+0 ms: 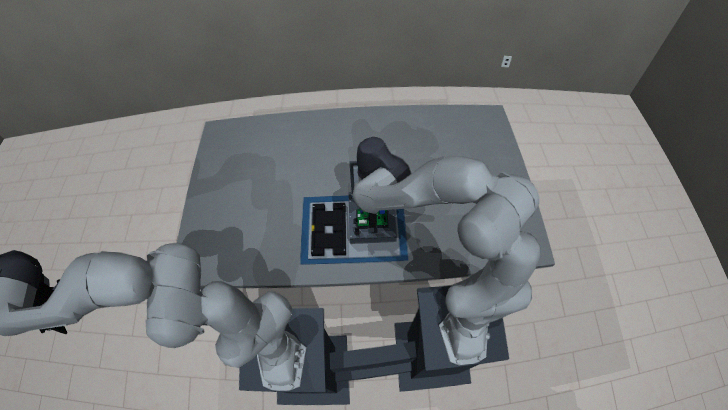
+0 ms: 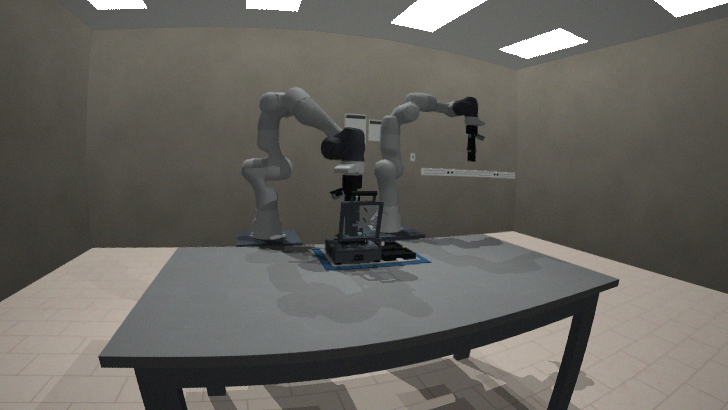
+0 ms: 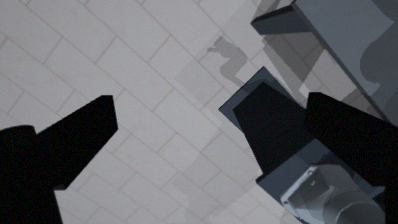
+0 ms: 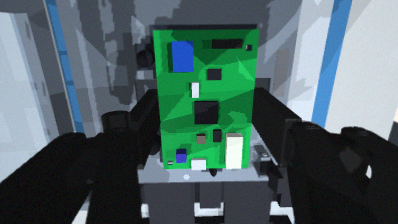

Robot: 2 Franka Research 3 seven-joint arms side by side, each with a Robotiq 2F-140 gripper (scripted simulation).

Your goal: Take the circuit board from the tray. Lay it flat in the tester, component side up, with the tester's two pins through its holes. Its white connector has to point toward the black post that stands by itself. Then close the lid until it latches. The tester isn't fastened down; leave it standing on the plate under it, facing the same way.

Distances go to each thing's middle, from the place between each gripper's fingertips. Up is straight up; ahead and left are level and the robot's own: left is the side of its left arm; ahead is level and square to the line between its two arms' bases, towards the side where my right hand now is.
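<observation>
With the green circuit board (image 4: 205, 78), my right hand is 2 cm above it. The nest (image 4: 145, 55) lies 1 cm ahead of my right hand, 1 cm to the left of it and 4 cm below it. I see the clear lid (image 2: 359, 220) 1 cm to the right of my right hand, 12 cm ahead of it and 8 cm above it, whereas the black tray (image 1: 320, 218) is 1 cm ahead of that same right hand, 17 cm to the left and 9 cm below.
As for the black tray, my left gripper is 410 mm short of it, 780 mm to the left of it and 390 mm above it. The green circuit board is 400 mm ahead of my left hand, 940 mm to the right and 330 mm below. Counted from my left hand too, the nest is 410 mm ahead, 940 mm to the right and 340 mm below, and the clear lid is 520 mm ahead, 960 mm to the right and 230 mm below.
</observation>
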